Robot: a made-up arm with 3 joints. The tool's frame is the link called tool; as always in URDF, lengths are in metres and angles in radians. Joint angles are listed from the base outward.
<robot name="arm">
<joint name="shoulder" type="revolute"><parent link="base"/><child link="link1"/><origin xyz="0.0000 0.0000 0.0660"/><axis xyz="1 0 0"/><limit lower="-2.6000" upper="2.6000"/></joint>
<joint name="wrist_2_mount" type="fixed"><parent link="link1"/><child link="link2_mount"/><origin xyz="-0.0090 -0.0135 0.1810"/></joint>
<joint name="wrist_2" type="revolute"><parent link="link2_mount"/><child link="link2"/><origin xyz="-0.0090 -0.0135 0.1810"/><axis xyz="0 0 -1"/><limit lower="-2.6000" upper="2.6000"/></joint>
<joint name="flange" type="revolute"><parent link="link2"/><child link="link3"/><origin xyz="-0.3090 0.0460 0.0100"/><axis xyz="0 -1 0"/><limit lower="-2.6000" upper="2.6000"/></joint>
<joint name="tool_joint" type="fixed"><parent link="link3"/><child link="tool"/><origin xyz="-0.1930 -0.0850 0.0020"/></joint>
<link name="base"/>
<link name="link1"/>
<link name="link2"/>
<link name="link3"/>
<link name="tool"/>
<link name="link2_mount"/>
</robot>
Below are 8 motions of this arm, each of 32 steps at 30 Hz.
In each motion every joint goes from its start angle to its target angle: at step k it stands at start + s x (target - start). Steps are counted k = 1, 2, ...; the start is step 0. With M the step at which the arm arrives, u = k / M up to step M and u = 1 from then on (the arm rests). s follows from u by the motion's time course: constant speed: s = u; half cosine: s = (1 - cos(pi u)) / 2; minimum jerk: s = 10 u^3 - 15 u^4 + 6 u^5.
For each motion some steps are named. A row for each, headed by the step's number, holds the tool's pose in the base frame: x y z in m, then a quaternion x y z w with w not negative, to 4 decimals.
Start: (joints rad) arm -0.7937 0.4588 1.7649
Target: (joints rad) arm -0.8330 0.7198 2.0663
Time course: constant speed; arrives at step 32
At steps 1, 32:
1: -0.2784 0.1728 0.1506 -0.4032 -0.7520 0.1572 0.4971
32: -0.2084 0.2081 0.1362 -0.4705 -0.8081 0.1603 0.3160

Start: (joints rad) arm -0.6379 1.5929 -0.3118
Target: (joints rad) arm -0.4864 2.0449 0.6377
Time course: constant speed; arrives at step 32
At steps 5, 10, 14, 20, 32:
5: -0.0106 0.6206 0.1244 -0.1454 -0.1703 -0.7188 0.6582
10: 0.0252 0.6041 0.1148 -0.1828 -0.2172 -0.7308 0.6207
14: 0.0532 0.5873 0.1091 -0.2148 -0.2508 -0.7386 0.5877
20: 0.0932 0.5566 0.1040 -0.2662 -0.2941 -0.7467 0.5340
32: 0.1597 0.4787 0.1055 -0.3788 -0.3537 -0.7472 0.4160

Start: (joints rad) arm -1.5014 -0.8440 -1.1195
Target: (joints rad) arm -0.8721 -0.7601 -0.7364
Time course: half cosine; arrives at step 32
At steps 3, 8, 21, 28, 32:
3: -0.2504 0.5153 0.4561 -0.6837 0.5894 -0.0705 0.4245
8: -0.2593 0.4784 0.4982 -0.6668 0.5789 -0.0351 0.4680
21: -0.3002 0.2613 0.6406 -0.5537 0.4992 0.1158 0.6563
28: -0.3153 0.1662 0.6669 -0.4971 0.4569 0.1649 0.7190
32: -0.3177 0.1500 0.6697 -0.4870 0.4492 0.1725 0.7289

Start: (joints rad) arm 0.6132 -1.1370 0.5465
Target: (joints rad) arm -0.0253 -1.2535 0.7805
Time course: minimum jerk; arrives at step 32
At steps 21, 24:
21: -0.1344 -0.4938 0.2540 0.2499 -0.3224 0.5199 0.7505
24: -0.1269 -0.4756 0.2878 0.2301 -0.3113 0.5343 0.7515

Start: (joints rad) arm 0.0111 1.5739 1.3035
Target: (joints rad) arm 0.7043 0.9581 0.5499
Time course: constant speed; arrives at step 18
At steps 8, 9, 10, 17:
8: -0.1678 0.2815 0.3845 -0.1663 -0.2808 -0.5878 0.7403
9: -0.1832 0.2682 0.3999 -0.1319 -0.2605 -0.5849 0.7568
10: -0.1987 0.2533 0.4147 -0.0973 -0.2399 -0.5806 0.7719
17: -0.3078 0.1074 0.4886 0.1437 -0.0935 -0.5142 0.8404

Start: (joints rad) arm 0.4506 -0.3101 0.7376
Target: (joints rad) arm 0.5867 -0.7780 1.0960
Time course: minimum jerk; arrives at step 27
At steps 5, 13, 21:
5: -0.4316 -0.2958 0.1894 0.2670 -0.3887 0.0674 0.8793
13: -0.3697 -0.3503 0.1226 0.3309 -0.4676 0.1197 0.8109
21: -0.2891 -0.3866 0.0578 0.4050 -0.5437 0.1644 0.7165

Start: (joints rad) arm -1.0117 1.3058 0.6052
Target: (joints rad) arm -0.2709 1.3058 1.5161
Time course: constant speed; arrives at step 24
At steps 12, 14, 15, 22, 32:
12: -0.1617 0.4057 0.0184 -0.5076 -0.5465 -0.3707 0.5534
14: -0.1583 0.3937 0.0446 -0.5046 -0.5560 -0.3685 0.5481
15: -0.1566 0.3871 0.0576 -0.5032 -0.5607 -0.3676 0.5453
22: -0.1437 0.3305 0.1432 -0.4939 -0.5922 -0.3637 0.5226
32: -0.1399 0.3112 0.1658 -0.4917 -0.6007 -0.3634 0.5151

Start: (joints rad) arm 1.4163 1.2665 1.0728
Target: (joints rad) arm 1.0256 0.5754 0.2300
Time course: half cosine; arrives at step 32
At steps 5, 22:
5: -0.1938 -0.1438 0.4441 0.2417 0.0147 -0.6416 0.7278
22: -0.4067 -0.1466 0.4370 0.4199 0.0198 -0.3983 0.8152

